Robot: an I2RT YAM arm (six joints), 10 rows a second.
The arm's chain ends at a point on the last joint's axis. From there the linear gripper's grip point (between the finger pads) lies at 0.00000 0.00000 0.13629 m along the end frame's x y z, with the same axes.
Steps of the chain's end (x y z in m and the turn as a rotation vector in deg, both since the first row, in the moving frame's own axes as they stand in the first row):
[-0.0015, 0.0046, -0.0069, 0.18, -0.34, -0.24]
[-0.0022, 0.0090, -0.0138, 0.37, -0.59, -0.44]
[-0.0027, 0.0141, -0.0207, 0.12, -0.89, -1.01]
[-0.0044, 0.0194, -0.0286, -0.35, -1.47, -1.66]
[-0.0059, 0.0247, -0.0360, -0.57, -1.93, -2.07]
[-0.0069, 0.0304, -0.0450, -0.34, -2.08, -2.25]
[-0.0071, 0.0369, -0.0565, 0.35, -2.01, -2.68]
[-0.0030, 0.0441, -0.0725, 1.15, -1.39, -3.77]
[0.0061, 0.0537, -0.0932, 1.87, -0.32, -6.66]
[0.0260, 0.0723, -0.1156, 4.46, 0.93, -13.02]
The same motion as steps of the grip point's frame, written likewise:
[-0.0023, 0.0042, -0.0069, 0.18, -0.34, -0.24]
[-0.0036, 0.0081, -0.0138, 0.37, -0.59, -0.44]
[-0.0048, 0.0138, -0.0207, 0.12, -0.89, -1.01]
[-0.0079, 0.0203, -0.0286, -0.35, -1.47, -1.66]
[-0.0105, 0.0261, -0.0361, -0.57, -1.93, -2.07]
[-0.0118, 0.0313, -0.0451, -0.34, -2.08, -2.25]
[-0.0119, 0.0362, -0.0566, 0.35, -2.01, -2.68]
[-0.0064, 0.0415, -0.0726, 1.15, -1.39, -3.77]
[0.0051, 0.0493, -0.0933, 1.87, -0.32, -6.66]
[0.0270, 0.0615, -0.1160, 4.46, 0.93, -13.02]

